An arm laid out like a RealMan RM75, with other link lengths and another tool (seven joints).
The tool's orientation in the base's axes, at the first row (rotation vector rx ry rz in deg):
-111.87 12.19 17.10
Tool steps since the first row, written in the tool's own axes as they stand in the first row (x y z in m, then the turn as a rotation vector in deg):
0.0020 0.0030 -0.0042 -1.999 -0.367 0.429
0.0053 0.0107 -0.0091 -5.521 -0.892 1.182
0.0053 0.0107 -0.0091 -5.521 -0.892 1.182
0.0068 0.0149 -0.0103 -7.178 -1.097 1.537
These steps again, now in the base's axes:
0.0015 -0.0051 -0.0017 -1.846 0.558 0.772
0.0030 -0.0126 -0.0076 -5.132 1.492 2.027
0.0030 -0.0126 -0.0076 -5.132 1.492 2.027
0.0034 -0.0153 -0.0113 -6.690 1.916 2.581

